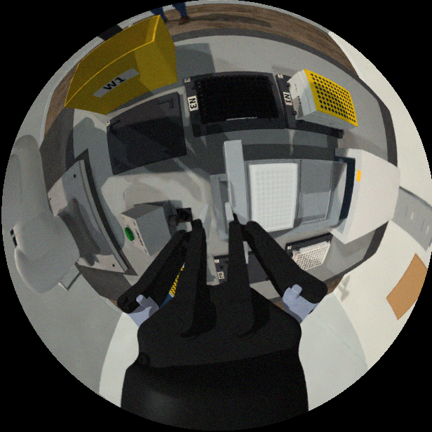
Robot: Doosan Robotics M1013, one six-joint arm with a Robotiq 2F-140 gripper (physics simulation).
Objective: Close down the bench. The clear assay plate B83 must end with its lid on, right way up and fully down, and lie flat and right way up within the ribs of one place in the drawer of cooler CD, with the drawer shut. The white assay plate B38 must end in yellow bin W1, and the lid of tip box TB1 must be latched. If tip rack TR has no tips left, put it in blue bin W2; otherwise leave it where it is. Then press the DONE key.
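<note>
My gripper (217,210) is partly open and empty. Its right fingertip overlaps the left edge of the drawer's front panel (234,172); contact cannot be told. The drawer of the white cooler (372,195) stands open. A pale plate (274,196) lies flat in one drawer place; the place beside it (315,194) looks see-through grey, its contents unclear. Another pale plate (311,256) sits on a dark nest at lower right; labels on both are unreadable. Yellow bin W1 (117,77) is at upper left. A white box with a yellow holed top (331,97) stands on nest N1. The green key (129,233) is on a grey box.
A black rack (236,98) sits on nest N3. A dark grey slab (146,134) lies below the bin. The grey robot base plate (90,220) is at left. Something with a yellow grid (176,281) and a blue part is mostly hidden behind my left finger. A nest label (220,275) shows near my right finger.
</note>
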